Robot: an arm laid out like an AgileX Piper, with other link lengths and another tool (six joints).
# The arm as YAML. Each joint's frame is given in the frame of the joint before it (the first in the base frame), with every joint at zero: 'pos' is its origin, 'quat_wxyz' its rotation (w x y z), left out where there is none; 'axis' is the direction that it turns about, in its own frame. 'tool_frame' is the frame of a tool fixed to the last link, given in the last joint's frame.
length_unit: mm
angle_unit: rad
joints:
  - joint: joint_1
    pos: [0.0, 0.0, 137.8]
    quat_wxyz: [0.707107, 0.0, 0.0, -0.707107]
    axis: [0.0, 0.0, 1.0]
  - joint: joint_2
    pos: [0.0, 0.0, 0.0]
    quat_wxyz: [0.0, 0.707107, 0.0, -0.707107]
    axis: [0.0, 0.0, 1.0]
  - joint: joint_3
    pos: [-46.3, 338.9, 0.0]
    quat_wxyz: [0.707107, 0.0, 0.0, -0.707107]
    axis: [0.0, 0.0, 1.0]
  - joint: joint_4
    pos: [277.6, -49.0, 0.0]
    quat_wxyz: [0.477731, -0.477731, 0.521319, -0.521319]
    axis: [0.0, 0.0, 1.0]
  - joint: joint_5
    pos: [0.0, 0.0, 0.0]
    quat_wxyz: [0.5, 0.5, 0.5, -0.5]
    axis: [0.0, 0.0, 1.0]
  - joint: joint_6
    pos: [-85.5, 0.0, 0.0]
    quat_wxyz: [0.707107, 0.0, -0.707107, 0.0]
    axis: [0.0, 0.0, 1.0]
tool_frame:
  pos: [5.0, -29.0, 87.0]
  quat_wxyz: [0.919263, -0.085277, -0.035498, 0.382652]
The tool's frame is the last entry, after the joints.
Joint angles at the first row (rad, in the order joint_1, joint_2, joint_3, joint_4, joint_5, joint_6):
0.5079, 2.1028, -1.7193, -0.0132, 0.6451, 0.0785
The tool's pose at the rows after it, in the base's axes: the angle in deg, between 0 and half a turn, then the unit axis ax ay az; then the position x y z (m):
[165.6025, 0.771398, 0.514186, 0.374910, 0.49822, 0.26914, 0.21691]
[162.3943, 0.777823, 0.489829, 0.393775, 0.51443, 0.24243, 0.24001]
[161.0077, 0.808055, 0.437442, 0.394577, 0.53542, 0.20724, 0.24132]
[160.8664, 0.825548, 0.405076, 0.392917, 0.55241, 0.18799, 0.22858]
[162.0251, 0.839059, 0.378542, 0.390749, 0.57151, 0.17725, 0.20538]
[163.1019, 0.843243, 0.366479, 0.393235, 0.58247, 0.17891, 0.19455]
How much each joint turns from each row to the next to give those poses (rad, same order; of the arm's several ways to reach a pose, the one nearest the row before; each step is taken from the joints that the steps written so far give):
-0.0146, -0.0310, -0.0263, -0.0346, 0.0201, 0.0013
-0.0443, -0.0249, -0.0241, -0.0543, 0.0003, 0.0350
-0.0703, 0.0103, -0.0167, -0.0200, -0.0065, 0.0693
-0.0446, 0.0342, -0.0123, 0.0040, -0.0250, 0.0336
-0.0361, 0.0614, -0.0263, 0.0376, -0.0346, 0.0067
-0.0084, 0.0411, -0.0339, 0.0277, -0.0130, 0.0008

